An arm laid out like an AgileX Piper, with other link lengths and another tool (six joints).
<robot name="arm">
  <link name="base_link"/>
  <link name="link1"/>
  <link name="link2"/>
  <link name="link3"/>
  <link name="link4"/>
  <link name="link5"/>
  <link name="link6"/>
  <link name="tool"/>
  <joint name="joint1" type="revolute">
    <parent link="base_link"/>
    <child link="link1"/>
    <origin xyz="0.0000 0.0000 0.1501" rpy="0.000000 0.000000 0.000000"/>
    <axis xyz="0 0 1"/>
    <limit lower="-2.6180" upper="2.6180"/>
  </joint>
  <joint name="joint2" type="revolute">
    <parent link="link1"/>
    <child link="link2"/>
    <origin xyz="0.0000 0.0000 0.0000" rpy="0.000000 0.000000 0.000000"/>
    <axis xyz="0 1 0"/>
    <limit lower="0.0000" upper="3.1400"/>
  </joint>
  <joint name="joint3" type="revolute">
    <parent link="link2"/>
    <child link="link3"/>
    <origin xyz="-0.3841 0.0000 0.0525" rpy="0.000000 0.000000 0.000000"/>
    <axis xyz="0 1 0"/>
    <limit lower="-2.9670" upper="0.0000"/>
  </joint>
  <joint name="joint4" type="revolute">
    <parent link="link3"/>
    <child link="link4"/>
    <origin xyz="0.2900 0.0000 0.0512" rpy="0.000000 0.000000 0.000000"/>
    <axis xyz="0.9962 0 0.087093"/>
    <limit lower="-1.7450" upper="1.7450"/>
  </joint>
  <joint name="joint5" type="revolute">
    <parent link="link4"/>
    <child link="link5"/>
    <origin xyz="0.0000 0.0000 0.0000" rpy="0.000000 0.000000 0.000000"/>
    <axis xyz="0 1 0"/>
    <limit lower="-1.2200" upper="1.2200"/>
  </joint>
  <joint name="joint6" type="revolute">
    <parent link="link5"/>
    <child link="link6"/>
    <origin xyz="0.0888 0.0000 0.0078" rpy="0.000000 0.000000 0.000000"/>
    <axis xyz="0.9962 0 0.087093"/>
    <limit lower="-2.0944" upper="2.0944"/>
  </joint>
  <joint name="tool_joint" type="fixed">
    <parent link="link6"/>
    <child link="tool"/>
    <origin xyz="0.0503 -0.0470 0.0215" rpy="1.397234 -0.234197 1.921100"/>
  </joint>
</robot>
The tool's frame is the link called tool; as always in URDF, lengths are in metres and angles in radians.
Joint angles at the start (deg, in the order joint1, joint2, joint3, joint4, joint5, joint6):
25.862 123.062 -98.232 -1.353 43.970 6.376
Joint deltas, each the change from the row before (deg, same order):
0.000 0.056 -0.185 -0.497 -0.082 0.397
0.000 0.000 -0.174 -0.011 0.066 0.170
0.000 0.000 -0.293 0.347 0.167 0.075
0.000 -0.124 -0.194 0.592 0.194 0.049
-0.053 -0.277 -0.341 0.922 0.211 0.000
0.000 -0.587 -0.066 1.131 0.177 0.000
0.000 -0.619 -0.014 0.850 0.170 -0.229
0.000 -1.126 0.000 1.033 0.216 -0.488
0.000 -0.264 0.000 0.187 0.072 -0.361
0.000 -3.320 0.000 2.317 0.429 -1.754
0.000 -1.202 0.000 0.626 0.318 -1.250
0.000 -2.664 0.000 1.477 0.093 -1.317
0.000 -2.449 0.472 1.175 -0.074 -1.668
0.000 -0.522 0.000 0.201 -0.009 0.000
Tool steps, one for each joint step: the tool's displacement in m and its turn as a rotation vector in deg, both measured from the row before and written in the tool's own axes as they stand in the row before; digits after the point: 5 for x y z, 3 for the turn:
-0.00023 0.00132 -0.00059 -0.324 -0.240 -0.063
0.00040 0.00069 -0.00061 -0.151 0.031 0.125
0.00108 0.00076 -0.00066 -0.127 0.265 0.306
0.00152 0.00026 -0.00128 -0.107 0.424 0.468
0.00252 0.00128 -0.00307 -0.348 0.727 0.632
0.00378 0.00034 -0.00472 -0.370 0.921 0.721
0.00368 0.00061 -0.00504 -0.293 0.743 0.285
0.00632 0.00172 -0.00953 -0.585 1.054 0.027
0.00156 0.00059 -0.00223 -0.043 0.204 -0.266
0.01859 0.00581 -0.02882 -1.838 2.738 -0.926
0.00703 0.00243 -0.01034 -0.335 0.796 -1.058
0.01554 0.00529 -0.02318 -1.759 2.017 -1.125
0.01306 0.00332 -0.01969 -1.234 1.581 -1.515
0.00300 0.00107 -0.00456 -0.453 0.337 -0.063

